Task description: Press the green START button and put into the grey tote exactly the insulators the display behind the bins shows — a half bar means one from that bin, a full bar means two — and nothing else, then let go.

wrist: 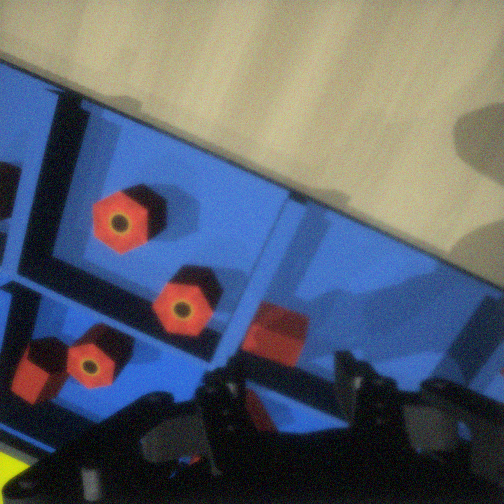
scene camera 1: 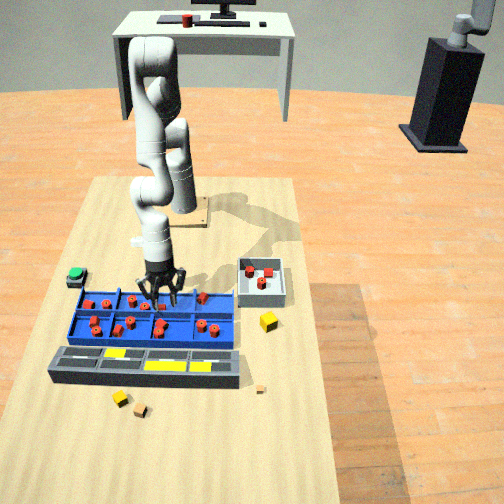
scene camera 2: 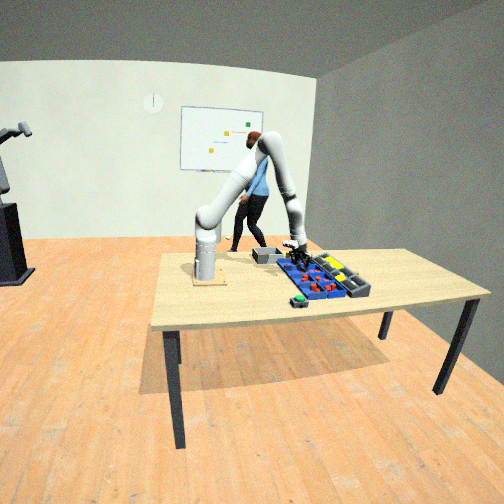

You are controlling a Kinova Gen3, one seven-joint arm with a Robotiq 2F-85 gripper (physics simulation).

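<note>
My gripper [scene camera 1: 161, 295] is open and empty, low over the third back compartment of the blue bin tray [scene camera 1: 152, 317]. A square red insulator [scene camera 1: 161, 306] lies just below and ahead of the fingers; in the wrist view it [wrist: 275, 332] sits just beyond the fingertips [wrist: 285, 372]. The grey tote [scene camera 1: 261, 282] to the right holds three red insulators. The display [scene camera 1: 144, 366] shows a half bar [scene camera 1: 114, 353], a full bar [scene camera 1: 165, 366] and another half bar [scene camera 1: 200, 366]. The green button [scene camera 1: 76, 274] stands at the tray's left.
Loose cubes lie on the table: yellow [scene camera 1: 268, 321] right of the tray, yellow [scene camera 1: 120, 398] and tan [scene camera 1: 140, 410] in front of the display, a small tan one [scene camera 1: 260, 388]. A person [scene camera 2: 252, 195] stands behind the table. Other bins hold red insulators.
</note>
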